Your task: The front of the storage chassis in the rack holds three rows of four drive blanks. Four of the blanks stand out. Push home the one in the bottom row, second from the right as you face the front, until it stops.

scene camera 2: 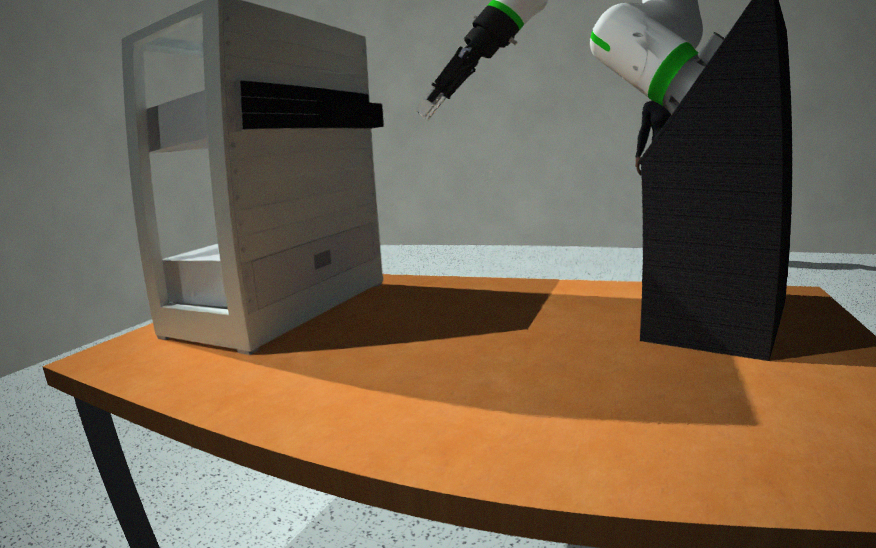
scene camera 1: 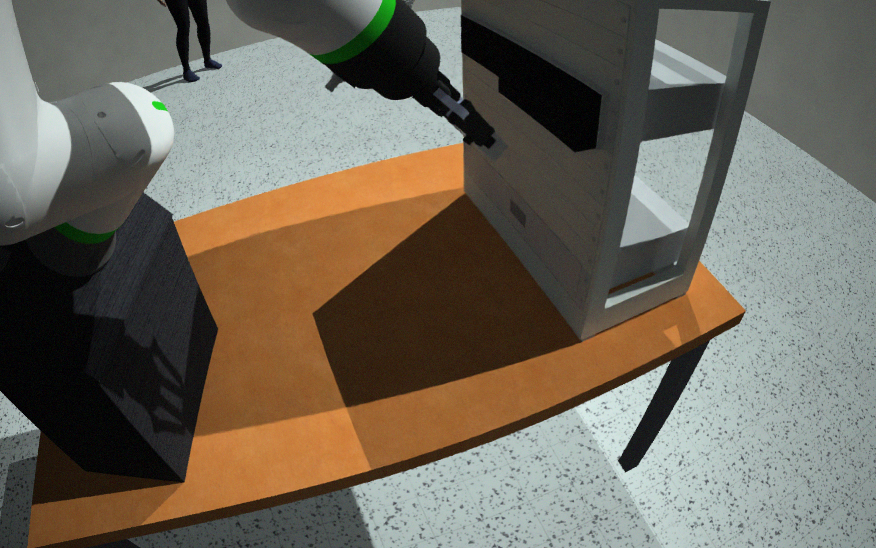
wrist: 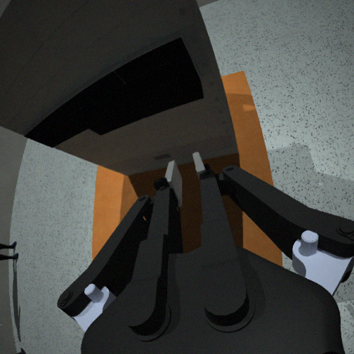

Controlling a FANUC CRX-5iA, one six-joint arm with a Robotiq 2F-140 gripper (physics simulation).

Scene:
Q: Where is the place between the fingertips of the gripper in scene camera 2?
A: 421,115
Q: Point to a grey rack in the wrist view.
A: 131,93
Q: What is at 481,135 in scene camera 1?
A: The gripper.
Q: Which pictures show the grey rack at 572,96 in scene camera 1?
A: Scene camera 2, scene camera 1 and the wrist view: all of them.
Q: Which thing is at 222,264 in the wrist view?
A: The gripper.

